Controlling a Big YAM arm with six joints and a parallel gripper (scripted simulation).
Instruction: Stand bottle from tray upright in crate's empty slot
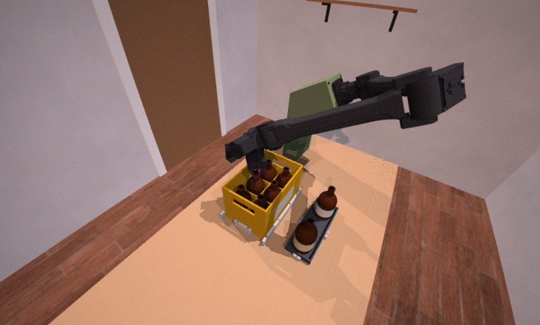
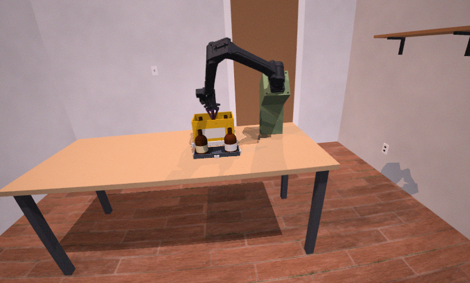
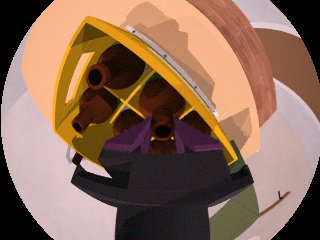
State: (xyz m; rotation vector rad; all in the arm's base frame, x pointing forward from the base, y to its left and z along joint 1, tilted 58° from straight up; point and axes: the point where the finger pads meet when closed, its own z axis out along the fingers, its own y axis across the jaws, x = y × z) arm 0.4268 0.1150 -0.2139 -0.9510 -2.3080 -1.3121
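My gripper is now 6 cm above the glass bottle. Also, from my hand: dark tray 27 cm to the left, 14 cm below, 2 cm behind; then yellow crate 7 cm below, 4 cm to the left.
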